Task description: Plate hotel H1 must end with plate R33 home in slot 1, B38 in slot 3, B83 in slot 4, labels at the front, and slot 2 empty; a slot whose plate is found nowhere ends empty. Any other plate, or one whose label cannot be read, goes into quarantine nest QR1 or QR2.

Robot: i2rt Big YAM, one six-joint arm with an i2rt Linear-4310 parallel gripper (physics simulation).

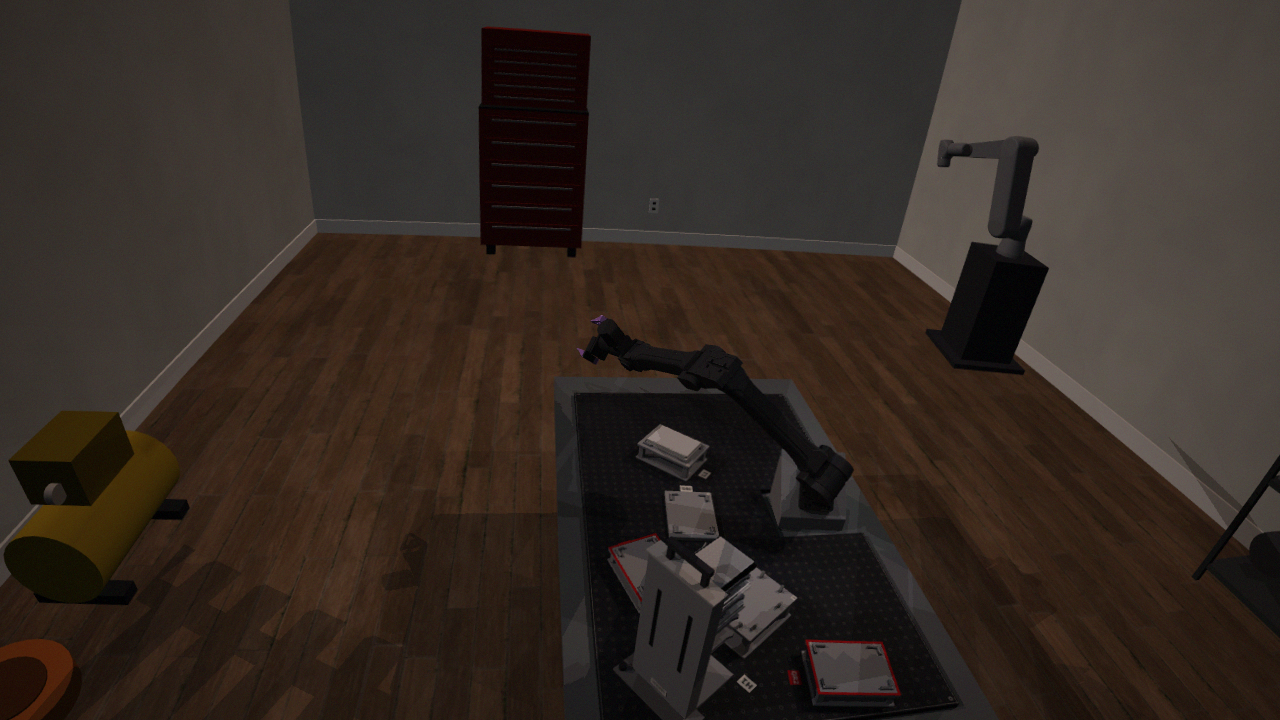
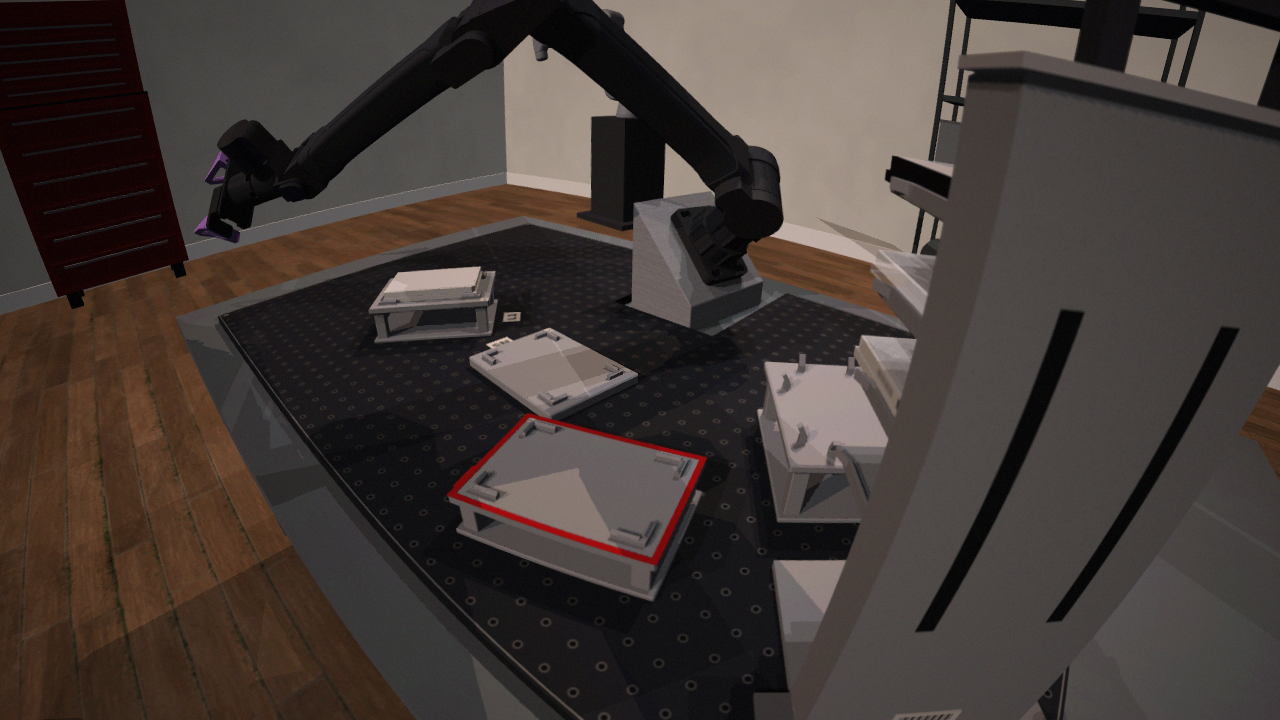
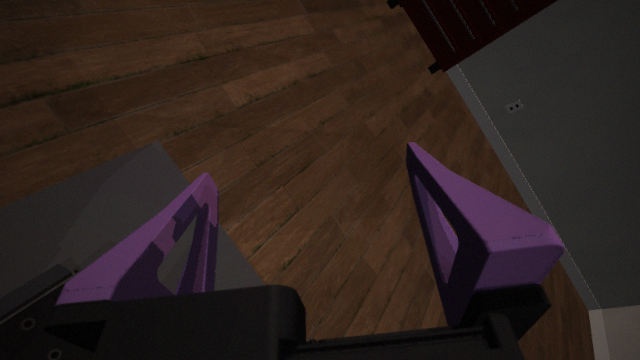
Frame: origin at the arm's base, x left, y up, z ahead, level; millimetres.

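Where they show: gripper, fingertip midpoint: (image 1: 585, 335) (image 2: 202, 207) (image 3: 307, 167); arm's base at its link origin: (image 1: 815, 486) (image 2: 706, 246).
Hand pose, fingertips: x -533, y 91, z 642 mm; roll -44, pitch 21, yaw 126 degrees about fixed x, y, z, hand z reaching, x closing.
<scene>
Each offset is from my fingertips to the top centre of the thing. "spot": to the spot under its first point.
My gripper (image 1: 588, 336) (image 2: 212, 198) (image 3: 307, 167) is open and empty, its purple fingers wide apart beyond the table's far edge. Hotel H1 (image 1: 673, 626) (image 2: 1127, 223) is a tall grey rack at the near end. Plates show partly behind its panel; their slots and labels cannot be told. A white plate {dy -108, dx +362, dz -286 mm} (image 1: 675, 442) (image 2: 434, 283) lies on a raised stand at the far end; its label is not readable. One red-rimmed nest {dy -127, dx +795, dz -223 mm} (image 1: 635, 565) (image 2: 581, 483) stands left of the hotel. Another red-rimmed nest {dy -127, dx +1022, dz -623 mm} (image 1: 852, 668) stands at the near right. Both have bare tops.
A low grey nest {dy -155, dx +589, dz -329 mm} (image 1: 691, 513) (image 2: 554, 368) with corner brackets lies between the far stand and the left red-rimmed nest. A raised stand with pegs {spot: dy -113, dx +888, dz -471 mm} (image 1: 768, 601) (image 2: 819, 411) stands close beside the hotel. The arm's pedestal (image 2: 666, 264) is at the table's right edge.
</scene>
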